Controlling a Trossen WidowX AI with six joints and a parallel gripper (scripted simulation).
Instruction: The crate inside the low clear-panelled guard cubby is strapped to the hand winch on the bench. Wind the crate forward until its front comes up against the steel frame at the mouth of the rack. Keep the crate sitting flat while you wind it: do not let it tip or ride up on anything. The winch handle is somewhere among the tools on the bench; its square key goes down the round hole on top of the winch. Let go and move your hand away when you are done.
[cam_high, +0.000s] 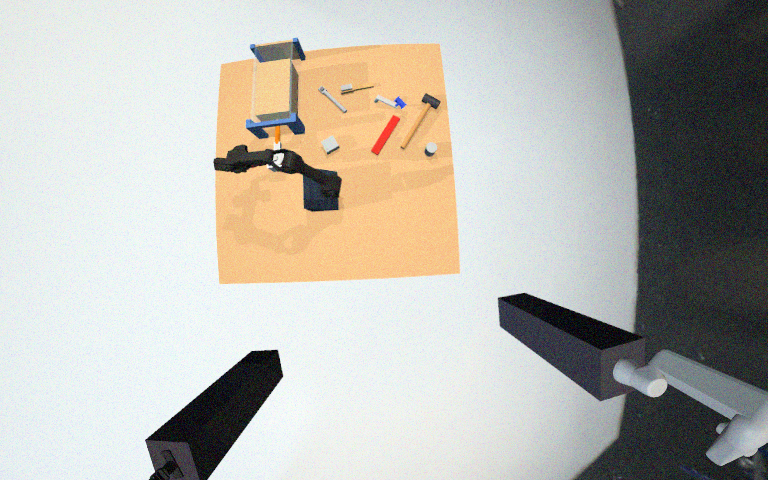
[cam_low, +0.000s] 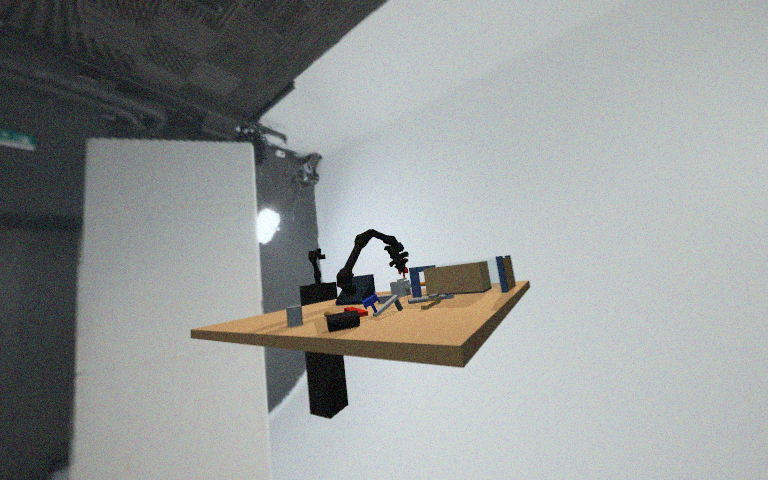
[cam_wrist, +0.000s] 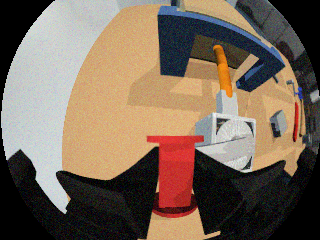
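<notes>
The winch handle is 10 mm behind my gripper tip, 40 mm to the right of it and 30 mm below it. From my gripper tip the other things lie so: winch (20 mm behind, 110 mm to the right, 100 mm below); then red knob (20 mm behind); then blue steel frame (160 mm ahead, 110 mm to the right, 30 mm below).
</notes>
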